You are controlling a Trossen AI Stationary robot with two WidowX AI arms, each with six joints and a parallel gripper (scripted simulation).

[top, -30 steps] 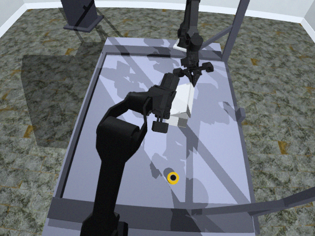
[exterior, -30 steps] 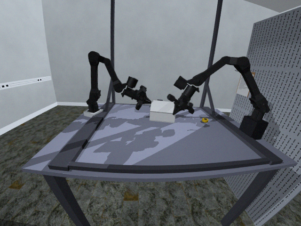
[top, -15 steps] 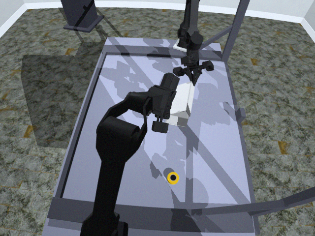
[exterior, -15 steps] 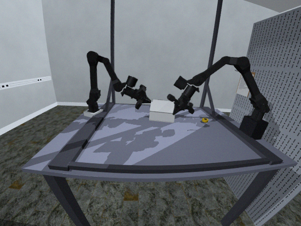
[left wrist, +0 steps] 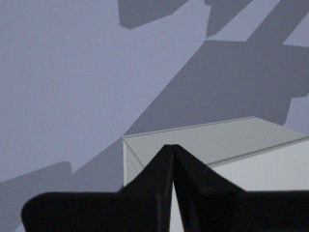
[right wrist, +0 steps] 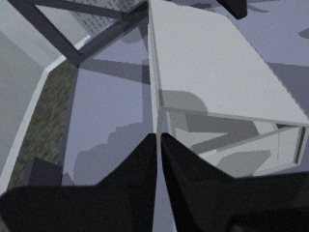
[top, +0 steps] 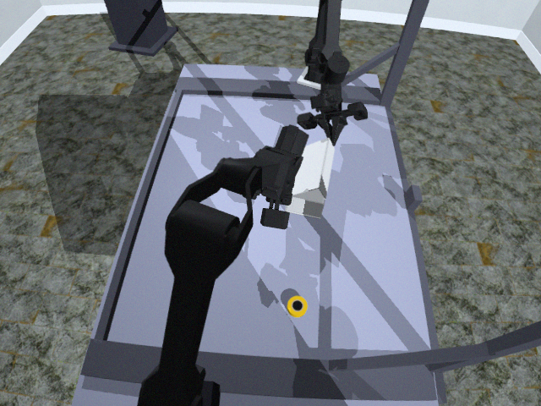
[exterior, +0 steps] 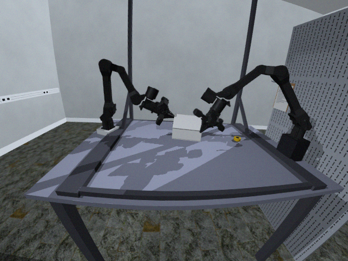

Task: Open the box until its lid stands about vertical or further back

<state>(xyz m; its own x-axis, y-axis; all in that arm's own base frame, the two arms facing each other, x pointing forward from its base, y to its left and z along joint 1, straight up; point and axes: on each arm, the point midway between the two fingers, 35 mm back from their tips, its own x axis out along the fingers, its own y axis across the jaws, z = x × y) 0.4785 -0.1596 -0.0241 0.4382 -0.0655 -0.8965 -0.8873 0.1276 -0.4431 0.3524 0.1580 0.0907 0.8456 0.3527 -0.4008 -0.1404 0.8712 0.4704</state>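
The box is 110 mm to the left of my right hand, 50 mm below it and 10 mm ahead of it.
Now: left hand 70 mm past the box, 90 mm to the left of it and 20 mm above it.
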